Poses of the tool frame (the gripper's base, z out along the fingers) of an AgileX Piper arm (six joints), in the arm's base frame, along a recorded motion.
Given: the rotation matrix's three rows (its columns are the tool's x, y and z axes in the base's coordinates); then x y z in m. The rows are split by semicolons.
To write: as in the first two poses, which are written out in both.
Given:
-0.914 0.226 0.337; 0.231 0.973 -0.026; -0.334 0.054 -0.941; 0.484 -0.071 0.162
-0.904 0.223 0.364; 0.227 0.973 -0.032; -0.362 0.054 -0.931; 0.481 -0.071 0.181
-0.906 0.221 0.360; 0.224 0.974 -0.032; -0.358 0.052 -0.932; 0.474 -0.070 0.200
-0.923 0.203 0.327; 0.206 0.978 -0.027; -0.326 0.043 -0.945; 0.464 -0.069 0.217
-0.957 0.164 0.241; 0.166 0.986 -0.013; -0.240 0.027 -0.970; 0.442 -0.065 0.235
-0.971 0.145 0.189; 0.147 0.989 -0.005; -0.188 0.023 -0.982; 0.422 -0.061 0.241
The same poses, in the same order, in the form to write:
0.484 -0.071 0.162 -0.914 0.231 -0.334 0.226 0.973 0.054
0.481 -0.071 0.181 -0.904 0.227 -0.362 0.223 0.973 0.054
0.474 -0.070 0.200 -0.906 0.224 -0.358 0.221 0.974 0.052
0.464 -0.069 0.217 -0.923 0.206 -0.326 0.203 0.978 0.043
0.442 -0.065 0.235 -0.957 0.166 -0.240 0.164 0.986 0.027
0.422 -0.061 0.241 -0.971 0.147 -0.188 0.145 0.989 0.023

